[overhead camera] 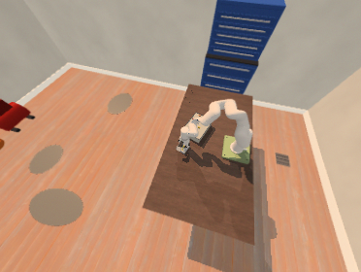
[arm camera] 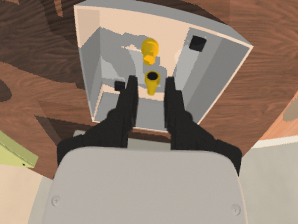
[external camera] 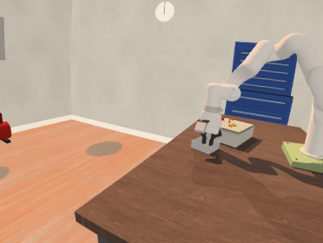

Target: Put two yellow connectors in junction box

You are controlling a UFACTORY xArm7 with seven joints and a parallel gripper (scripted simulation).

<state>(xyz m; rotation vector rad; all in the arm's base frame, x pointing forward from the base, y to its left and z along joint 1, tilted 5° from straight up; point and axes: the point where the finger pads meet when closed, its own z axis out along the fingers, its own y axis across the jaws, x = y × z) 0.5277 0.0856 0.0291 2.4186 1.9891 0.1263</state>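
My hand is 1 cm short of the junction box, 2 cm to the right of it and 3 cm above it. Also, from my hand: tool case: 10 cm behind, 25 cm to the right, 3 cm above; red connector: 4 cm behind, 32 cm to the right, 6 cm above.
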